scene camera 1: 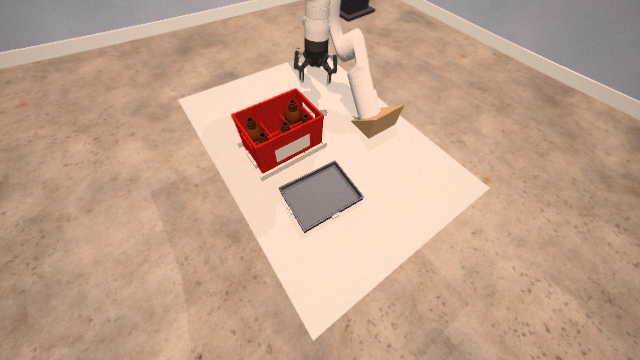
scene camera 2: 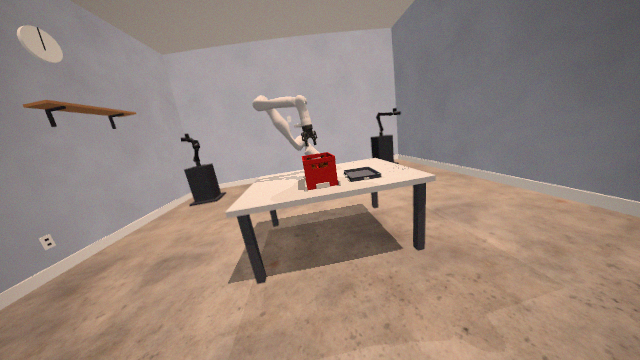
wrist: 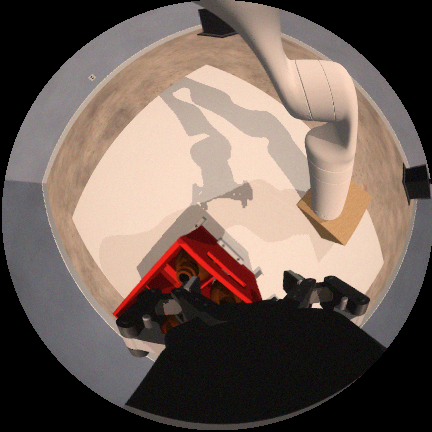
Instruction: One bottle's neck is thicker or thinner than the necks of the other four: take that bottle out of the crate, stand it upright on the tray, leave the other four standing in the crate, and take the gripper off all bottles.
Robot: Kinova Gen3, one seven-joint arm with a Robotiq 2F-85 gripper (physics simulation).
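Where they show: gripper, fingertip midpoint: (scene camera 1: pixel 315 82) (scene camera 2: pixel 311 145) (wrist: pixel 242 283); arm's base at its link origin: (scene camera 1: pixel 369 115) (wrist: pixel 326 202).
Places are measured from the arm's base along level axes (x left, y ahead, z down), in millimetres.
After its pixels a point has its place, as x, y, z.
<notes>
The red crate (scene camera 1: pixel 269 157) @(-32, 495, -53) (scene camera 2: pixel 321 177) @(-128, 526, -17) (wrist: pixel 240 272) @(-75, 256, -35) stands upright on the table with several brown bottles in it. In scene camera 1, one bottle (scene camera 1: pixel 292 114) @(-141, 315, -75) stands at the back right, another bottle (scene camera 1: pixel 252 129) @(-155, 483, -84) at the left, and three more necks show along the near side, their bodies hidden by the crate wall. I cannot tell which neck differs. A bottle (wrist: pixel 186 272) @(-162, 289, -117) also shows in the wrist view, partly behind a finger. The grey tray (scene camera 1: pixel 322 196) @(171, 411, 40) (scene camera 2: pixel 362 174) @(170, 419, 40) lies flat beside the crate and holds no bottle. My gripper (scene camera 1: pixel 315 80) @(-118, 222, -189) (scene camera 2: pixel 311 144) @(-118, 222, -189) (wrist: pixel 242 283) @(-118, 222, -189) is open and empty, above and behind the crate.
The white table (scene camera 1: pixel 400 200) @(362, 189, 46) (scene camera 2: pixel 270 195) @(-441, 481, 45) (wrist: pixel 150 165) @(-420, 221, 45) carries everything. Pale rails (scene camera 1: pixel 295 162) @(-14, 400, 37) run along the crate's foot. The arm's wooden base block (scene camera 1: pixel 380 124) @(78, 15, -16) (wrist: pixel 345 225) @(56, 21, -49) stands to the right of the crate in scene camera 1. Dark stands (scene camera 2: pixel 202 184) (scene camera 2: pixel 382 148) are on the floor beyond the table.
</notes>
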